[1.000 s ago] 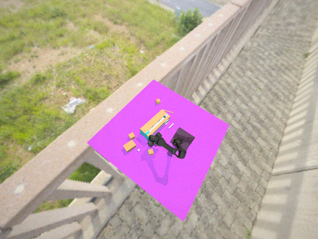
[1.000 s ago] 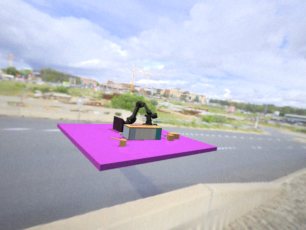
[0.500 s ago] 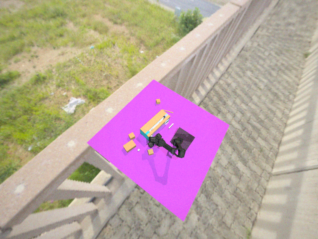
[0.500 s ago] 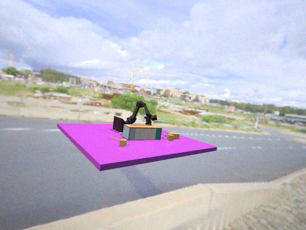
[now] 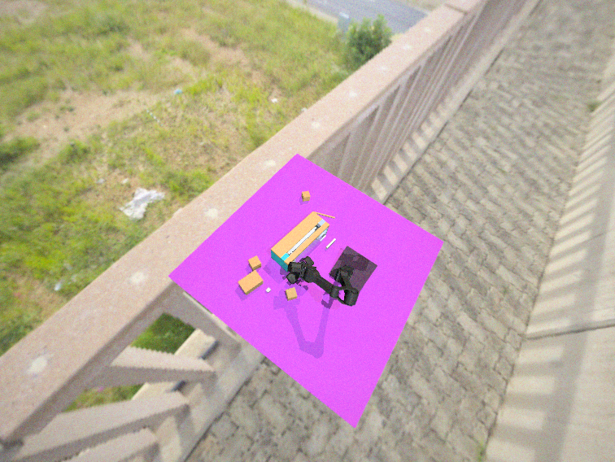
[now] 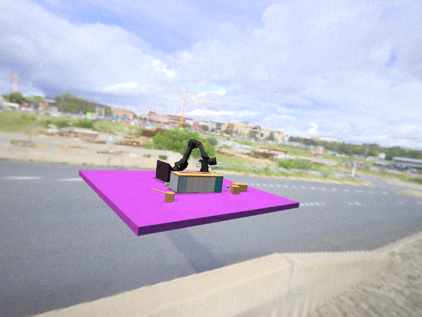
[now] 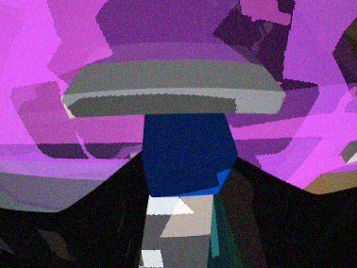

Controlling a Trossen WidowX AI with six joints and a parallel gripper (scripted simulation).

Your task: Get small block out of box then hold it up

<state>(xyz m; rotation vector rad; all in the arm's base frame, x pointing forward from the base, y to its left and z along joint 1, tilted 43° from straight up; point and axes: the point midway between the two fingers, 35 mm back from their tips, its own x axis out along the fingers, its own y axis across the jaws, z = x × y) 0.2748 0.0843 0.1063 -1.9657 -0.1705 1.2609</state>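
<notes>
Right now the blue block is 10 mm behind my gripper tip and 10 mm above it. From my gripper tip the other things lie so: thin orange stick 20 mm ahead, 470 mm to the right, 20 mm below.
</notes>
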